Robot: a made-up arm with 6 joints.
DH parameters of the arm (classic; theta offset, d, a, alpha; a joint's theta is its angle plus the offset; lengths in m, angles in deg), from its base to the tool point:
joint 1: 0 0.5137 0.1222 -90
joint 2: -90 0 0.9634 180
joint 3: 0 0 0.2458 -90
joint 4: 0 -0.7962 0 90
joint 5: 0 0 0 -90
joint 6: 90 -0.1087 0 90
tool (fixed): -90 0 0 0
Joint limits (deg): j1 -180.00..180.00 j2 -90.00..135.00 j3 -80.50..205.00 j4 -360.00..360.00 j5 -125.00..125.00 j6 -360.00..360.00
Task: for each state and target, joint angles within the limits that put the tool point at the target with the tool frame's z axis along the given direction. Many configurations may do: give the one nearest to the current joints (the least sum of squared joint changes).
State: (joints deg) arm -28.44 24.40 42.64 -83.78 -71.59 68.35
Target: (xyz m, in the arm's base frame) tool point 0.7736 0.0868 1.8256 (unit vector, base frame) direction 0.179 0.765 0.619
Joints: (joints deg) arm 1.49 -4.00 10.40 -38.04 -95.78 69.62
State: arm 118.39 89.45 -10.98 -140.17 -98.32 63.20
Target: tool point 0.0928 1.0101 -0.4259 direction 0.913 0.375 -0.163
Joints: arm 81.49 95.51 -22.43 -147.51 -98.37 95.40
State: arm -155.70 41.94 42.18 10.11 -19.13 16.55
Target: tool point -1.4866 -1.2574 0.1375 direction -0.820 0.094 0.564
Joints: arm -139.91 90.92 53.67 -21.81 -6.54 -15.24
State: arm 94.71 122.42 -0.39 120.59 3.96 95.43
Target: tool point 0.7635 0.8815 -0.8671 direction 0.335 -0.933 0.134
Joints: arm 50.22 118.75 24.68 128.23 -15.43 111.60
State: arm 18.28 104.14 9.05 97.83 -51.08 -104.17
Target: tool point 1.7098 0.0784 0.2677 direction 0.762 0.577 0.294
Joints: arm 5.35 69.24 10.53 113.75 -54.99 -77.97
